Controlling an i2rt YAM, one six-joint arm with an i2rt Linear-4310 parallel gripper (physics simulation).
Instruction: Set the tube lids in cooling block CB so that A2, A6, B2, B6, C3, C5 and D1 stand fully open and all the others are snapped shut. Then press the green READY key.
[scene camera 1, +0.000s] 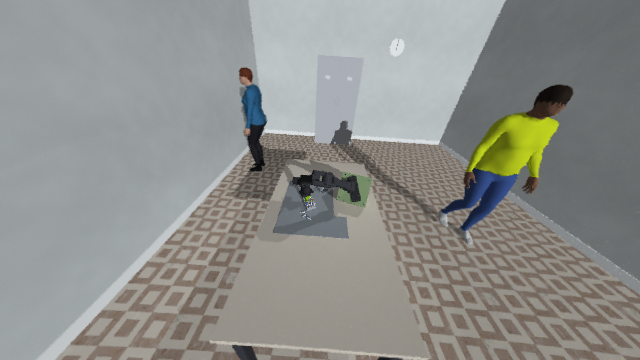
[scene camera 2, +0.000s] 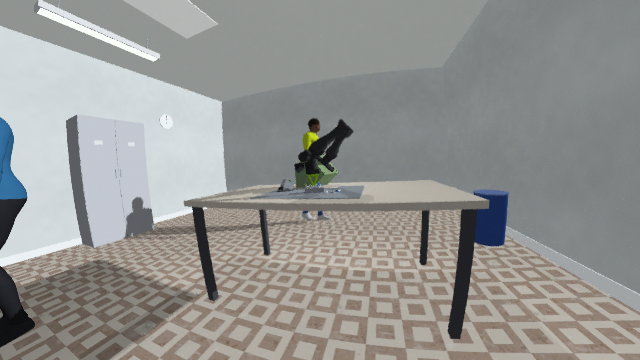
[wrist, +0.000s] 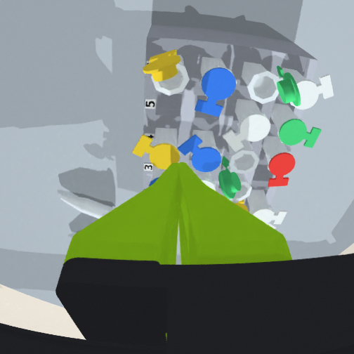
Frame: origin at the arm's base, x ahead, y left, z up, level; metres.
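Seen in the pictures: gripper, fingertip midpoint: (scene camera 1: 306, 201) (scene camera 2: 314, 185); arm's base at its link origin: (scene camera 1: 354, 189) (scene camera 2: 323, 162).
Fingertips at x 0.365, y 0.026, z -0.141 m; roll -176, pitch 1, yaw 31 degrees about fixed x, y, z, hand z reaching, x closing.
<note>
Offsets run from my fingertips to a thing's top centre. Level surfaces: height alone.
The grey cooling block {0.016 m down, 0.019 m back, 0.009 m right} (wrist: 225, 42) (scene camera 2: 315, 190) stands on the mat. In the wrist view, A6's yellow lid (wrist: 162, 66) is open, B6's blue lid (wrist: 218, 84) is closed, and C6's green lid (wrist: 288, 87) is open. C5's white lid (wrist: 255, 127) and D5's green lid (wrist: 293, 132) are closed. A4's yellow lid (wrist: 164, 156), B4's blue lid (wrist: 206, 159) and D4's red lid (wrist: 282, 164) look closed; C4's green lid (wrist: 229, 181) is open. My gripper (wrist: 178, 174) (scene camera 1: 307, 199) (scene camera 2: 313, 180) is shut and empty, its tips appearing between A4 and B4. It hides much of the lower rows. No READY key is distinguishable.
A grey mat {0.046 m down} (scene camera 1: 310, 228) lies on the table {0.050 m down} (scene camera 1: 320, 290). A pale loose tube (wrist: 85, 204) lies left of the block. A green base plate (scene camera 1: 365, 192) is under the arm. A small grey device {0.037 m up, 0.121 m back, 0.243 m right} (scene camera 2: 286, 185) stands left of the block in scene camera 2.
</note>
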